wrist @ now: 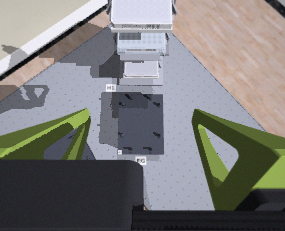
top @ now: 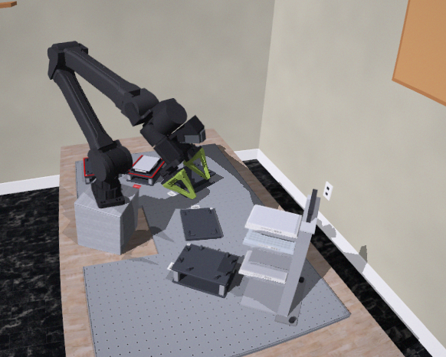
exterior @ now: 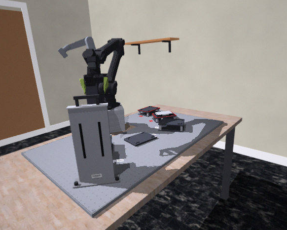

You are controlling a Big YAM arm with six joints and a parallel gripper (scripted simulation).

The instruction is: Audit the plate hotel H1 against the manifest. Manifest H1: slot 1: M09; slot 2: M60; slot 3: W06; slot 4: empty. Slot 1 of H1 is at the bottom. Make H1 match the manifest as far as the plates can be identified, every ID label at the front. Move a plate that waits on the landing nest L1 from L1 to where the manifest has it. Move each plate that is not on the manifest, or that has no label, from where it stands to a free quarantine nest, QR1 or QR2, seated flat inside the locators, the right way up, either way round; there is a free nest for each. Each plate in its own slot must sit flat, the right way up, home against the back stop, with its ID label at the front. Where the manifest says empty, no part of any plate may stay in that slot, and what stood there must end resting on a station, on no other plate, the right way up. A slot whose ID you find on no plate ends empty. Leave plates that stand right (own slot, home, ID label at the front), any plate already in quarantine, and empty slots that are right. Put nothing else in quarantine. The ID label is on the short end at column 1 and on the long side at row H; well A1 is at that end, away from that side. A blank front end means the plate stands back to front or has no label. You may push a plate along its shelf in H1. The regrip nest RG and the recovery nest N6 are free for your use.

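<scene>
My hand is 130 mm short of the clear plate, 150 mm to the left of it and 110 mm above it. The rest, counted from my hand: hotel back panel 180 mm ahead, 210 mm to the right, 160 mm below; h1 tag 170 mm ahead, 40 mm to the right, 320 mm below.
</scene>
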